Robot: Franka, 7 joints.
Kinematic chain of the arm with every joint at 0, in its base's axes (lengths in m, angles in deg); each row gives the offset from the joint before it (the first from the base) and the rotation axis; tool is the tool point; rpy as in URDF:
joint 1: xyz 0 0 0.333 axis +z
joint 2: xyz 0 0 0 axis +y
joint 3: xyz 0 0 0.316 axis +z
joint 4: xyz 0.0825 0 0 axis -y
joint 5: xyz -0.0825 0 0.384 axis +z
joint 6: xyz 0 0 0 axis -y
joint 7: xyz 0.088 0 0 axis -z
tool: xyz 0 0 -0.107 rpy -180 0 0
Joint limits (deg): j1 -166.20..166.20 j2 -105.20..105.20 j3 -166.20..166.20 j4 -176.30..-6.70 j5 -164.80..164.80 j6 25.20..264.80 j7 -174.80..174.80
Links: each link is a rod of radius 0.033 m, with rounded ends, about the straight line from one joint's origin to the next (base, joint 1, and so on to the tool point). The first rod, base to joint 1, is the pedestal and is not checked.
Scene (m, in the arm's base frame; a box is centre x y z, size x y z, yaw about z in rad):
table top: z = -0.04
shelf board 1: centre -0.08 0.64 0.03 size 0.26 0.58 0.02 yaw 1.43
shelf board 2: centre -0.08 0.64 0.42 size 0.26 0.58 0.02 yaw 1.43
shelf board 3: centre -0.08 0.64 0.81 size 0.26 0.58 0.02 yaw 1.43
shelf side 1: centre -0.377 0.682 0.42 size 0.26 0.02 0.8 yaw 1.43
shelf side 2: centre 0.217 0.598 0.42 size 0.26 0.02 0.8 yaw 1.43
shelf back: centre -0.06 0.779 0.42 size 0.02 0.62 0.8 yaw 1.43
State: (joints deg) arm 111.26 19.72 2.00 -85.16 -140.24 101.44 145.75
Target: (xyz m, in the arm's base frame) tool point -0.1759 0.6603 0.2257
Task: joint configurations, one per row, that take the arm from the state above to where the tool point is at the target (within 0.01 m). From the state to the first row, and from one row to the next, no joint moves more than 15 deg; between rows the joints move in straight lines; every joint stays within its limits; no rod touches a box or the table.
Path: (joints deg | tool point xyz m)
1: 113.41 9.54 4.25 -97.02 -138.04 99.66 145.75 | -0.2417 0.6012 0.6349
2: 115.55 -0.63 6.50 -108.89 -135.83 97.88 145.75 | -0.2565 0.5324 0.6400
3: 117.70 -10.81 8.76 -120.75 -133.63 96.09 145.75 | -0.2625 0.4614 0.6355
4: 119.84 -20.99 11.01 -132.61 -131.43 94.31 145.75 | -0.2582 0.3924 0.6207
5: 118.47 -6.26 10.14 -141.04 -131.70 99.13 145.75 | -0.2562 0.4288 0.4148
6: 117.09 8.46 9.27 -149.46 -131.97 103.95 145.75 | -0.2140 0.3913 0.2257
7: 115.03 16.04 7.13 -137.87 -133.53 104.08 145.75 | -0.2215 0.4625 0.2293
8: 112.98 23.62 4.99 -126.28 -135.09 104.21 145.75 | -0.2166 0.5328 0.2301
9: 110.92 31.20 2.85 -114.68 -136.65 104.34 145.75 | -0.2006 0.5996 0.2287
10: 108.86 38.78 0.71 -103.09 -138.21 104.47 145.75 | -0.1759 0.6603 0.2257

